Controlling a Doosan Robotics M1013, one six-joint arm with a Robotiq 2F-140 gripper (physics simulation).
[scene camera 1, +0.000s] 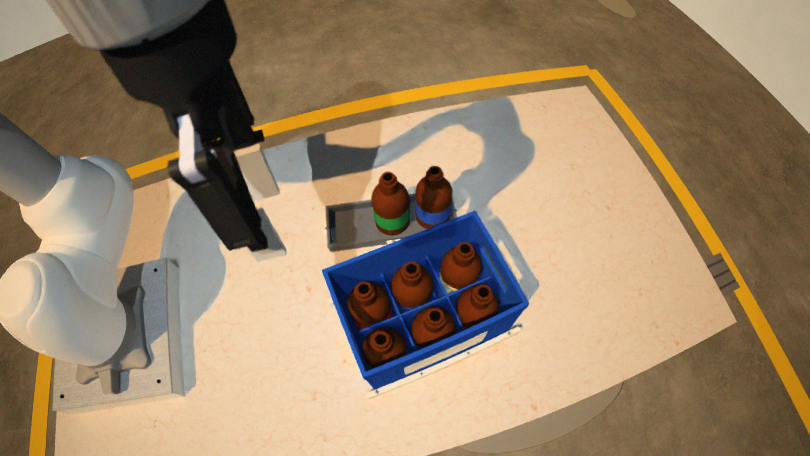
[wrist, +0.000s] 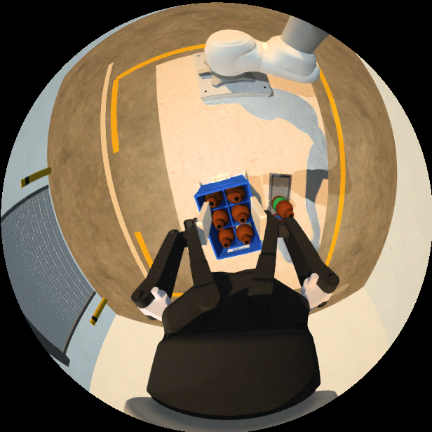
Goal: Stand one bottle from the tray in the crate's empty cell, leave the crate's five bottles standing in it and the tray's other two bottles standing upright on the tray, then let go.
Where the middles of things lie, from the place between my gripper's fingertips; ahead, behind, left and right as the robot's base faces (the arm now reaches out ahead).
I see the green-banded bottle (scene camera 1: 390, 201) 350 mm below my hand, 210 mm to the left of it and 180 mm ahead of it. From my hand the other things lie so: pale strip (scene camera 1: 445, 364) (420 mm below, 160 mm ahead, 120 mm to the right).
